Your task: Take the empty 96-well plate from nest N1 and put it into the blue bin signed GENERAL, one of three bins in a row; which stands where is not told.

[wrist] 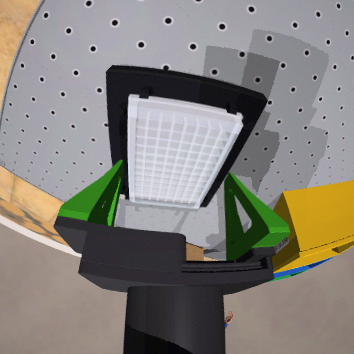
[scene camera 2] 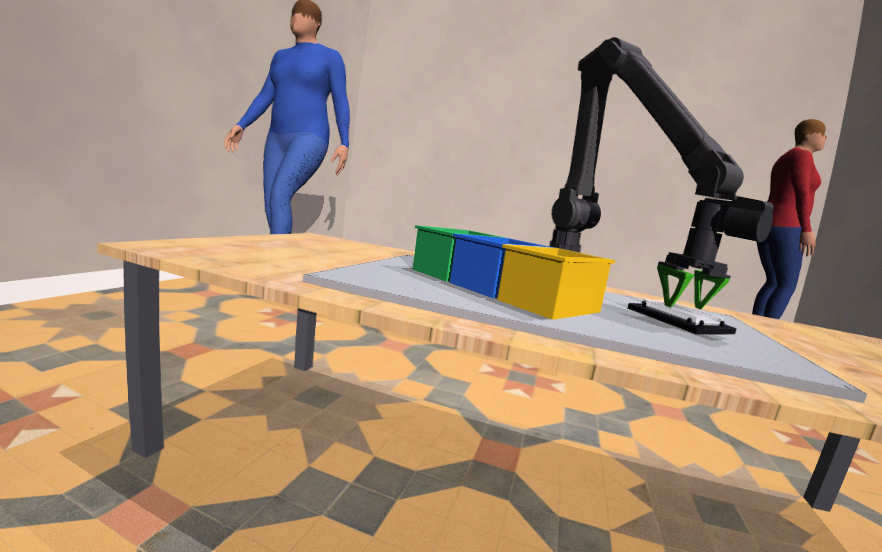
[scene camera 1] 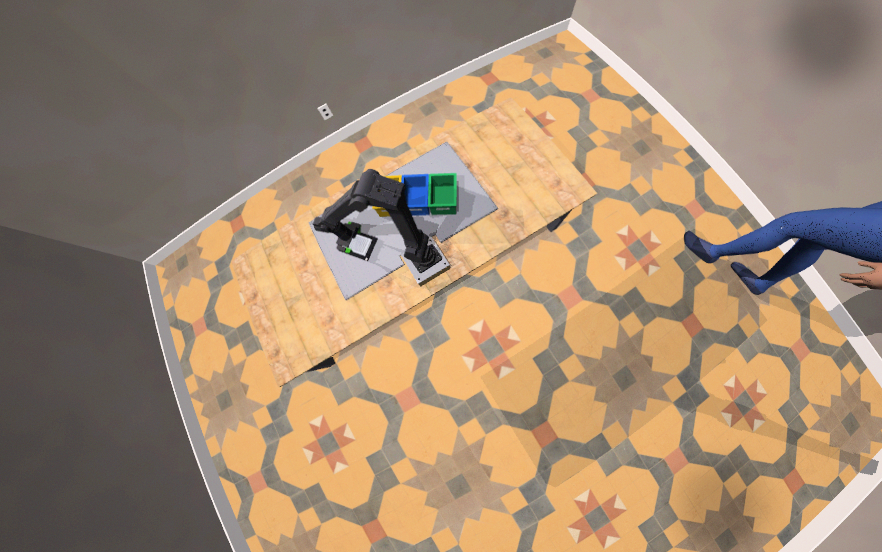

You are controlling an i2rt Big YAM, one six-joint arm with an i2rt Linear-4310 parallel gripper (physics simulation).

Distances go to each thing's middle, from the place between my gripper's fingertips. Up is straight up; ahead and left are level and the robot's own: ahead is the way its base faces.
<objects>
The clear 96-well plate (scene camera 2: 679, 311) is 10 mm below my hand. Also, from my hand: black nest (scene camera 2: 696, 329): 20 mm below.
</objects>
